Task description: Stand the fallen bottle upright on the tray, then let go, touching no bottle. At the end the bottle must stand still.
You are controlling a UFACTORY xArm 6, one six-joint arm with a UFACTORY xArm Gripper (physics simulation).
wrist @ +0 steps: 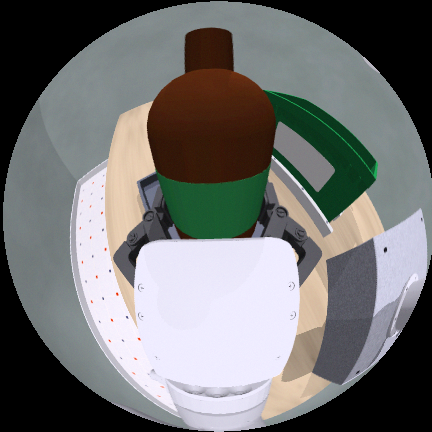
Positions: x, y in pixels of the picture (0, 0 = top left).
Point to a pale rail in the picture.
285, 176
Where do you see a grey panel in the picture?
At 302, 155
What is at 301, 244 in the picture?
The gripper.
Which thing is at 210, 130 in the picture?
A brown bottle.
